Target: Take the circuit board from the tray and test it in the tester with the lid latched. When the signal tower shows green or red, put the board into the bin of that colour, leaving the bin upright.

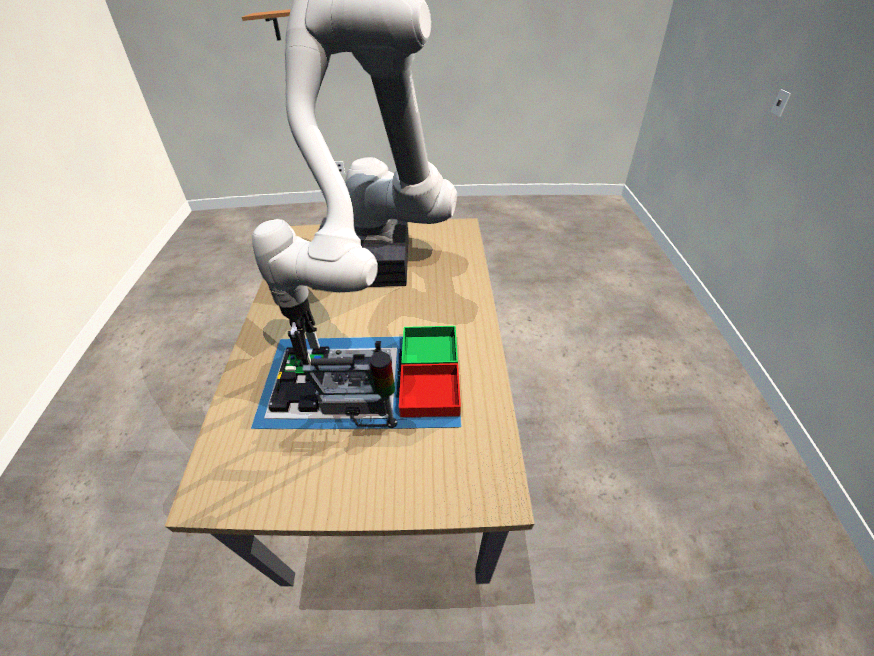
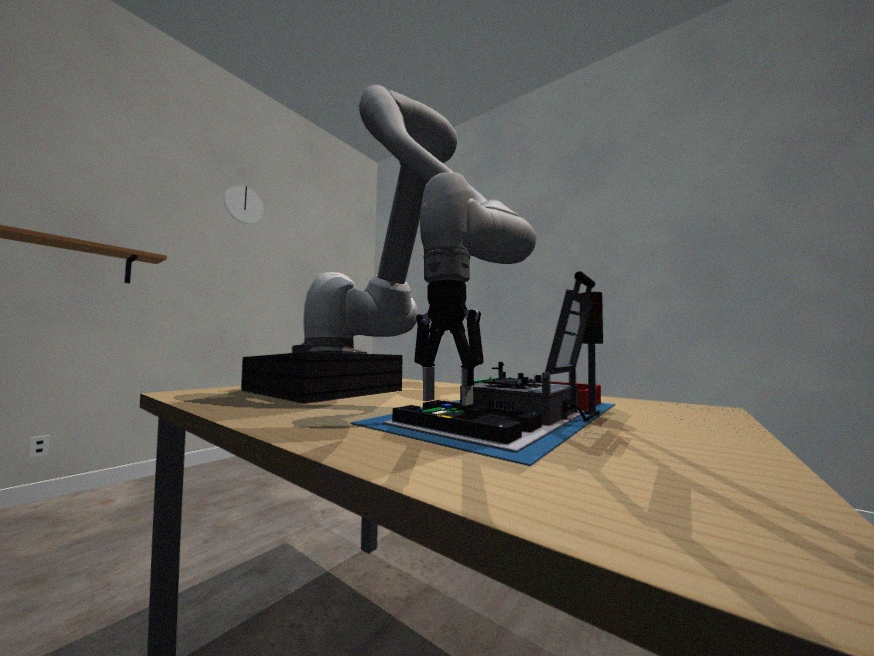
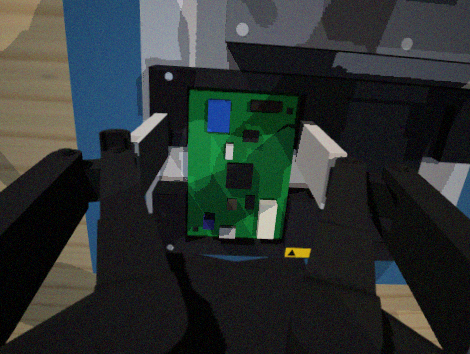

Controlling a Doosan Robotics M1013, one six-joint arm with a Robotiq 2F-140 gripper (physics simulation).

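Seen in the pictures: gripper, fingertip midpoint: (image 2: 447,402) (image 3: 233,138); arm's base, link origin: (image 1: 371,232).
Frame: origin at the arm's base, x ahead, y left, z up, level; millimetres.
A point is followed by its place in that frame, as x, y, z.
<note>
The green circuit board (image 3: 212,165) {559, -123, -84} (image 1: 291,364) {583, -163, -84} lies in the left end of the black tray (image 3: 225,77) {562, -63, -76} (image 1: 283,396) {697, -155, -85} (image 2: 487,425) {711, -183, -77}. My gripper (image 3: 233,138) {571, -99, -70} (image 2: 447,395) {571, -99, -70} is partly open and points down over the board. Its two pale pads stand either side of the board's long edges, apart from them. The tester (image 2: 522,405) {694, -37, -69} (image 1: 350,407) {741, 47, -63} stands beside the tray, with its lid (image 2: 561,324) {759, -21, 76} raised steeply. The signal tower (image 1: 381,370) {783, 158, 144} (image 2: 597,317) {778, 139, 100} has dull red and green segments; none looks clearly lit. The green bin (image 1: 429,347) {495, 241, -98} and red bin (image 1: 429,389) {652, 248, -97} stand upright.
A blue mat (image 1: 261,416) {755, -206, -101} (image 2: 529,455) {779, -194, -102} lies under the tray and tester on the wooden table (image 1: 352,487) {940, 78, -104} (image 2: 705,494) {953, -186, -104}. The raised lid and the tower rise between the tray and the bins. The arm's dark base block (image 2: 321,374) {212, -150, -37} stands at the far end.
</note>
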